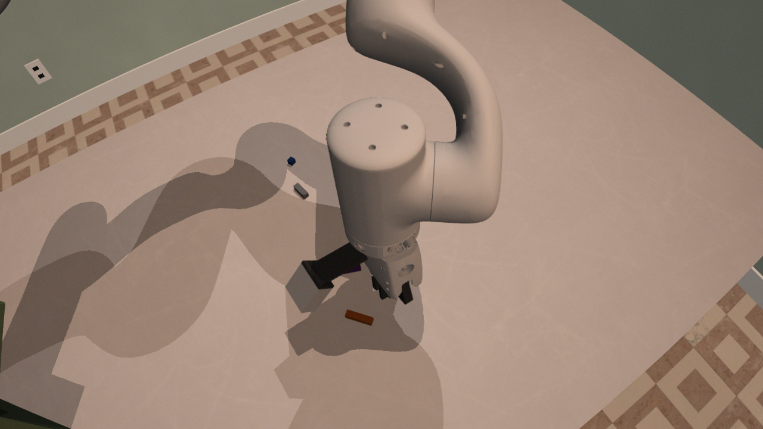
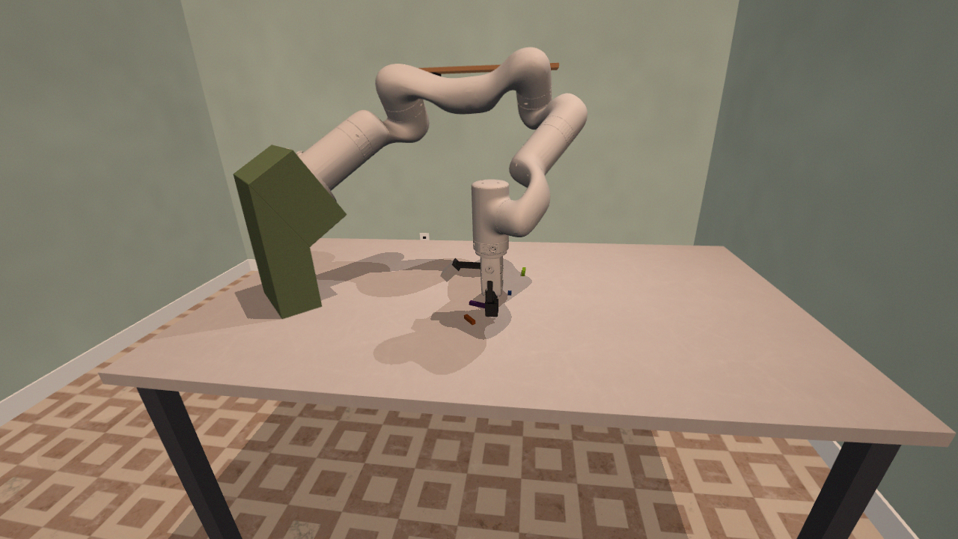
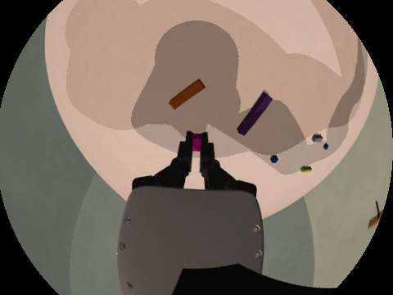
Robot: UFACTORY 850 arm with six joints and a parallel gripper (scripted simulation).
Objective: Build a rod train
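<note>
My hand is 20 mm above the magenta rod. The rest, counted from my hand: grey rod 100 mm behind, 220 mm to the left, 30 mm below; then purple rod 60 mm behind, 50 mm to the left, 30 mm below; then orange rod 50 mm behind, 30 mm to the right, 30 mm below.
</note>
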